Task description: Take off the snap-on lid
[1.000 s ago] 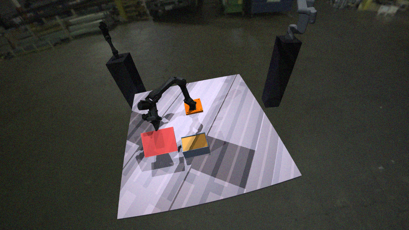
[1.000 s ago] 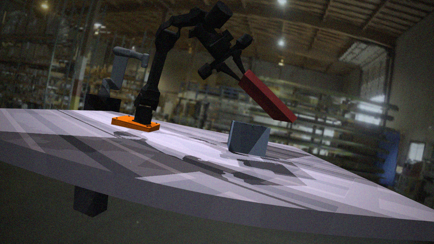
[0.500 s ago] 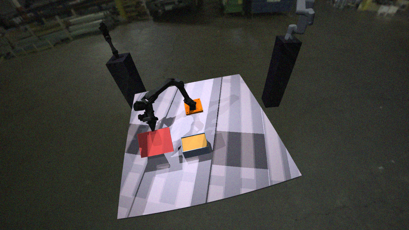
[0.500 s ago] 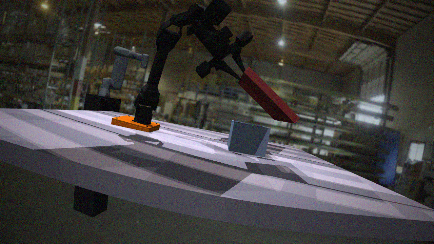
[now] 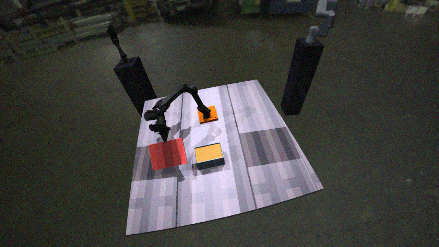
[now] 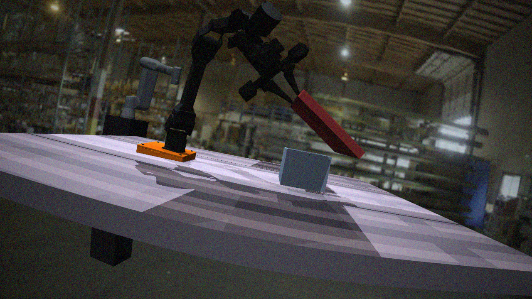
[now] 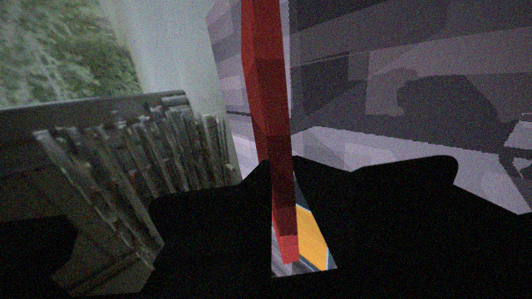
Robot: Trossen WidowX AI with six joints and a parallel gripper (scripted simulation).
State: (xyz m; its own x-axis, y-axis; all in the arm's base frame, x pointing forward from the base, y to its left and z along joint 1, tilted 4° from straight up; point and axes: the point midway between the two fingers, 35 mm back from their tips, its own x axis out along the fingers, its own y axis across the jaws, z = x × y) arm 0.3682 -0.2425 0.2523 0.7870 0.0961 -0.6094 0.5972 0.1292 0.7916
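Right now my gripper tip is 7 cm short of the red lid, 1 cm to the right of it and 4 cm above it. From my gripper tip the other things lie so: dark storage box: 3 cm ahead, 28 cm to the left, 17 cm below.
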